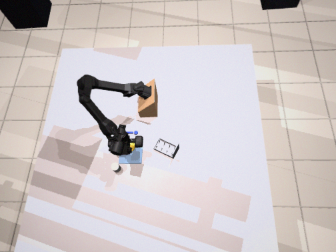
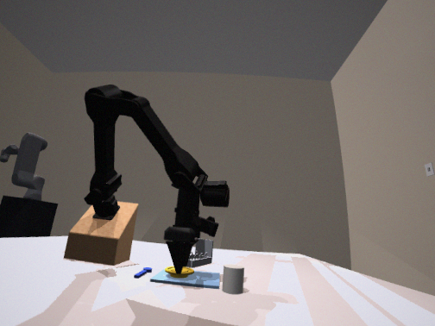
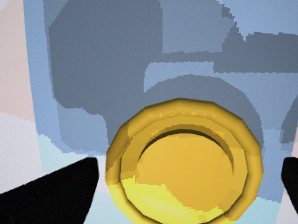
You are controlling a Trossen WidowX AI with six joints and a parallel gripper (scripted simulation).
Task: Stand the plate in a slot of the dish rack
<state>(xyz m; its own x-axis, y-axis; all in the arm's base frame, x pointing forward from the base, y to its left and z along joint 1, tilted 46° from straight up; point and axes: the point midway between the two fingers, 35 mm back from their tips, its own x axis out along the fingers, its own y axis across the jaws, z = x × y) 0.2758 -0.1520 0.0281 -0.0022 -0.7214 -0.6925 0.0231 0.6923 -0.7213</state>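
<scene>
Now: the yellow plate 10 mm behind my gripper tip. The rest, counted from my gripper tip: blue spoon: 90 mm behind, 20 mm below, 10 mm to the left; then grey dish rack: 210 mm to the left, 10 mm ahead; then light blue mat: 20 mm below, 20 mm ahead, 10 mm to the left.
</scene>
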